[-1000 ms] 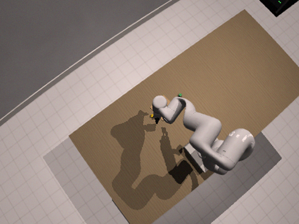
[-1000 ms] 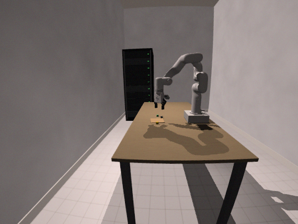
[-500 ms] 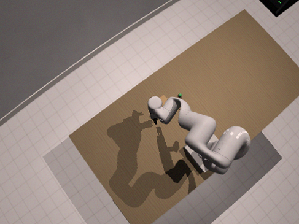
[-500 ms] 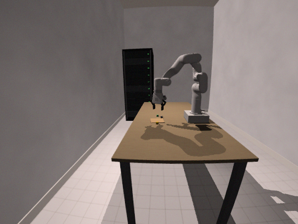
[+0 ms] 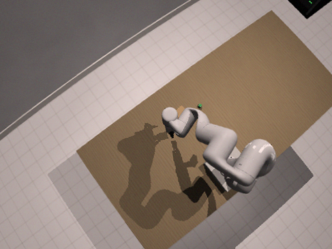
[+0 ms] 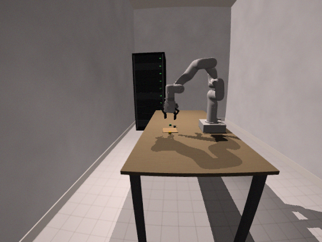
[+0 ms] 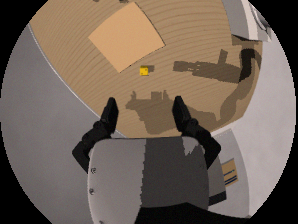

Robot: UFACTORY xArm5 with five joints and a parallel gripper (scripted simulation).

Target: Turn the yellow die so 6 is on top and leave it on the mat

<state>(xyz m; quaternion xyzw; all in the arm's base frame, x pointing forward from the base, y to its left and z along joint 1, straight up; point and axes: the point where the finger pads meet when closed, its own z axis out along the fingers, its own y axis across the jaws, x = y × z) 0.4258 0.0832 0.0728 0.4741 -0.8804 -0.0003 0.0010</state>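
The yellow die lies 140 mm below my hand. Also, from my hand: green die (260 mm to the right, 140 mm below, 40 mm behind); black die (200 mm to the right, 140 mm below, 80 mm behind); tan mat (150 mm below, 100 mm to the right, 10 mm behind).
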